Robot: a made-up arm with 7 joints.
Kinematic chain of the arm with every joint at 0, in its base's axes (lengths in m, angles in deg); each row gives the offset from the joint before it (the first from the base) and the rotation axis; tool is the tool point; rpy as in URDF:
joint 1: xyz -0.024 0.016 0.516 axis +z
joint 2: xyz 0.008 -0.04 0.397 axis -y
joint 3: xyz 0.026 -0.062 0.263 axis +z
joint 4: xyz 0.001 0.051 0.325 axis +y
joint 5: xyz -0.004 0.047 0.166 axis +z
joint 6: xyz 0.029 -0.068 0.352 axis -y
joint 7: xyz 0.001 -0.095 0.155 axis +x
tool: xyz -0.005 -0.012 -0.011 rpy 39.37 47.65 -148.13
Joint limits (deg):
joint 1: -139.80..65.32
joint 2: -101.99..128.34
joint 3: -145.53..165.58
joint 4: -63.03..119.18
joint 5: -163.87..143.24
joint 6: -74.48..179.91
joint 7: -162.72..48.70
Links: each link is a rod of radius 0.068 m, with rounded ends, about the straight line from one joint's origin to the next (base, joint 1, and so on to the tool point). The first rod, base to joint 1, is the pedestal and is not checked.
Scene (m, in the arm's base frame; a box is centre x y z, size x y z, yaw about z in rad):
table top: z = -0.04
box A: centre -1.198 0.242 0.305 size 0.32 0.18 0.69 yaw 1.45
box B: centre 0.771 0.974 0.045 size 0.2 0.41 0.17 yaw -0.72
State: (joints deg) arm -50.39 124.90 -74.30 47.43 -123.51 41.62 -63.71
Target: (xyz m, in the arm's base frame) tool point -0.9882 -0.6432 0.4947
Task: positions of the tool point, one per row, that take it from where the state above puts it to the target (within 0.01 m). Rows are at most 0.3 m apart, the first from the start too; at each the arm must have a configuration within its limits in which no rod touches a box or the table.
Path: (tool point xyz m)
1: -0.9592 0.7123 0.7395
2: -0.8045 0.8000 0.8970
3: -0.5906 0.8423 1.0517
4: -0.3424 0.8097 1.1805
5: -0.1024 0.6887 1.2647
6: -0.3653 0.7339 1.2129
7: -0.6363 0.6784 1.1367
8: -0.8744 0.5300 1.0409
9: -1.0484 0.3118 0.9310
10: -1.1417 0.0561 0.8141
11: -1.1534 -0.2040 0.6978
12: -1.0958 -0.4423 0.5888
13: -0.9882 -0.6433 0.4947

